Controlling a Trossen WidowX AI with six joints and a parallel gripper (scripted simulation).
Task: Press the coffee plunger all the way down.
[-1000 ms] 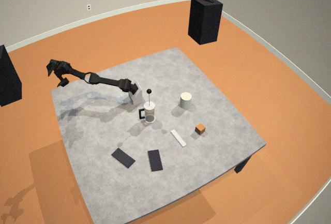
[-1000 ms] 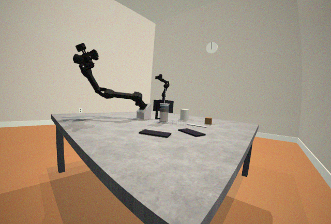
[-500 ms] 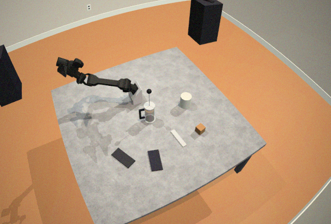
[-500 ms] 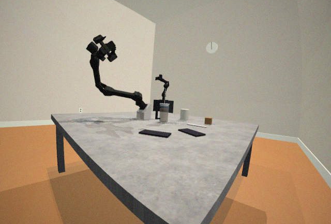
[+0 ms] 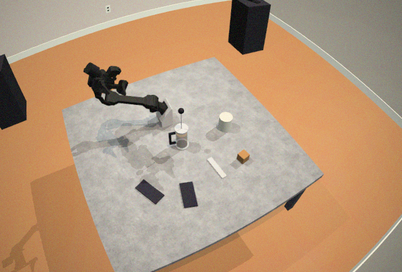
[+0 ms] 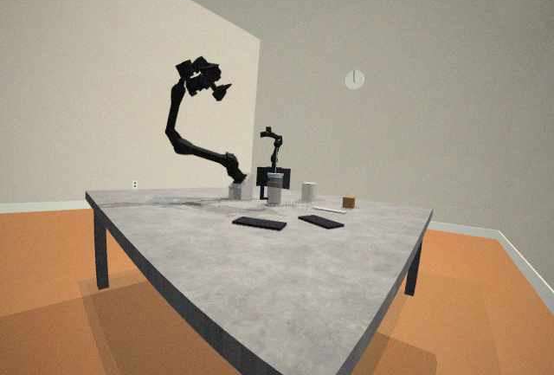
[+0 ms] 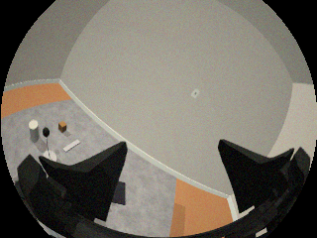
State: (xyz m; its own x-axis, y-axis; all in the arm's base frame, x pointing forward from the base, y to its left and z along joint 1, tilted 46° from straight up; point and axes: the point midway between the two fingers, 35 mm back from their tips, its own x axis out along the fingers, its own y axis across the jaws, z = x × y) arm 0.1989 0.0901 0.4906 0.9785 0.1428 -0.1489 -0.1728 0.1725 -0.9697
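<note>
Right now the coffee press is 1 cm ahead of my gripper tip, 29 cm to the left of it and 37 cm below it. Also, from my gripper tip: orange cube: 26 cm ahead, 57 cm to the left, 49 cm below.
</note>
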